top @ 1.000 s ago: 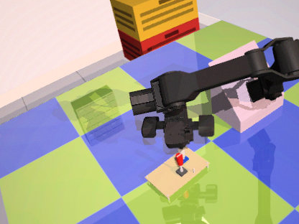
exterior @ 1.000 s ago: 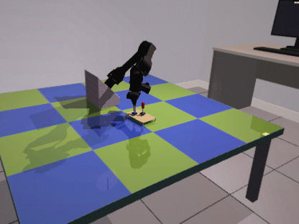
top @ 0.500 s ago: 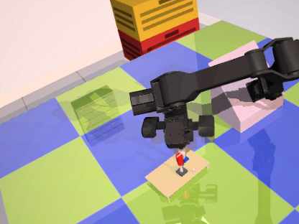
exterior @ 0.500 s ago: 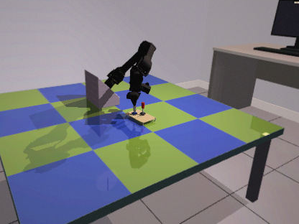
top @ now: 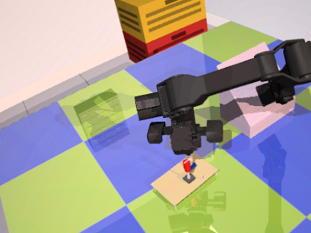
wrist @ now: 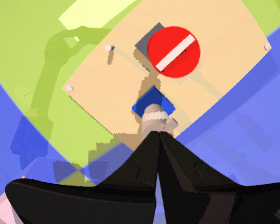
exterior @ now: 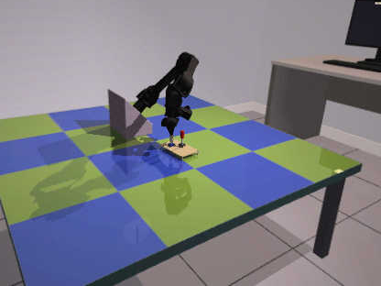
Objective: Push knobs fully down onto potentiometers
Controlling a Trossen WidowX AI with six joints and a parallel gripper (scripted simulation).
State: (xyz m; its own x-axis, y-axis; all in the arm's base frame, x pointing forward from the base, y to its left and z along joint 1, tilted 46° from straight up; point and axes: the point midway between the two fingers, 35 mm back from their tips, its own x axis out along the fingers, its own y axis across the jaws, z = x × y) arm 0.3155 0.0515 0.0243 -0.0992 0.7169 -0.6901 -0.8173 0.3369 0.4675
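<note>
The red knob lies 40 mm to the left of my gripper tip, 30 mm ahead of it and 10 mm above it.
</note>
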